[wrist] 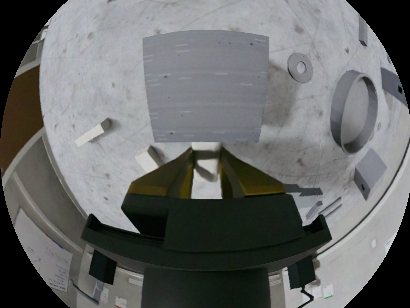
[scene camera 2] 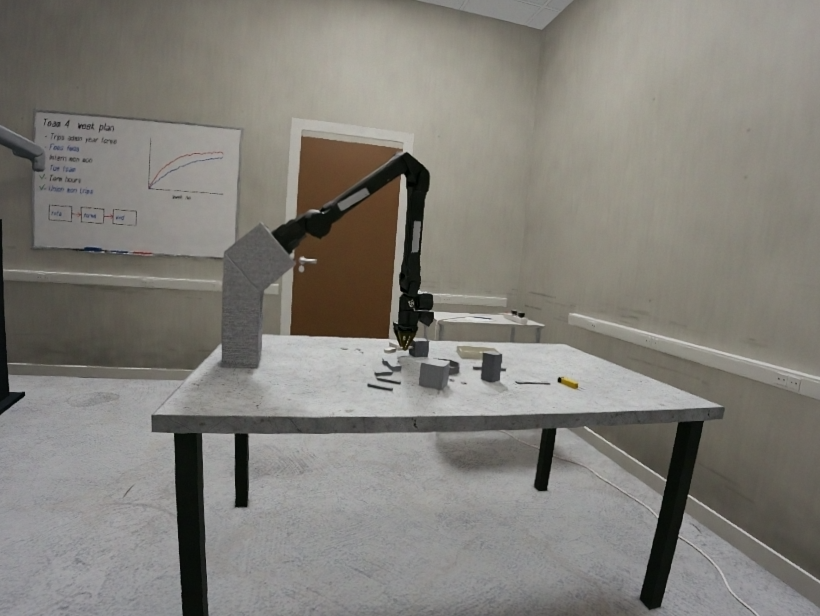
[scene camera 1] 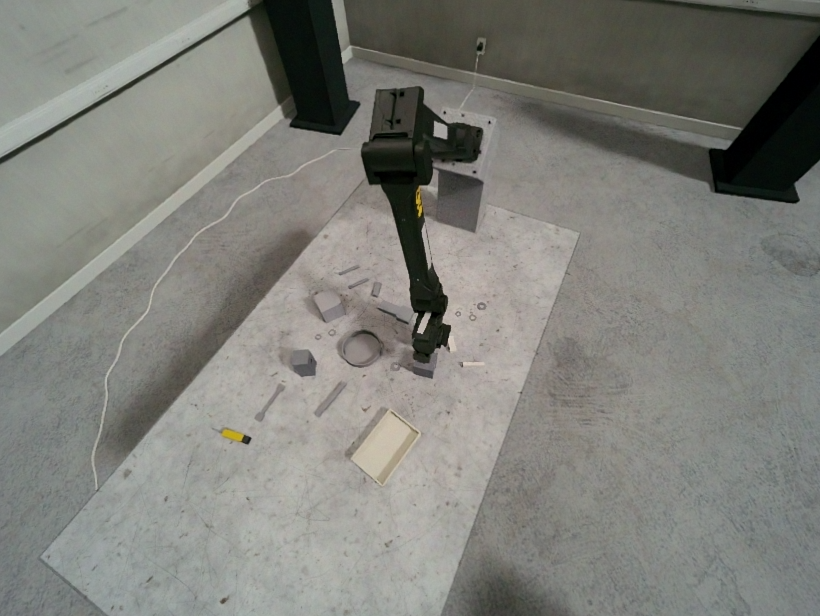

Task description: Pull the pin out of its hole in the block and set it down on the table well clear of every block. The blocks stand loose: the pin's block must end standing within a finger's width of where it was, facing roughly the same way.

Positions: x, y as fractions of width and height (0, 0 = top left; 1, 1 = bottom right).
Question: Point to a grey block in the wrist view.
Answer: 0.49, 0.28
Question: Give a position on a cream tray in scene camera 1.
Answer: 0.47, 0.73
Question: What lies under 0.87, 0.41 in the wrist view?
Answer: A round grey dish.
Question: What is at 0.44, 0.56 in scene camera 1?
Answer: A round grey dish.
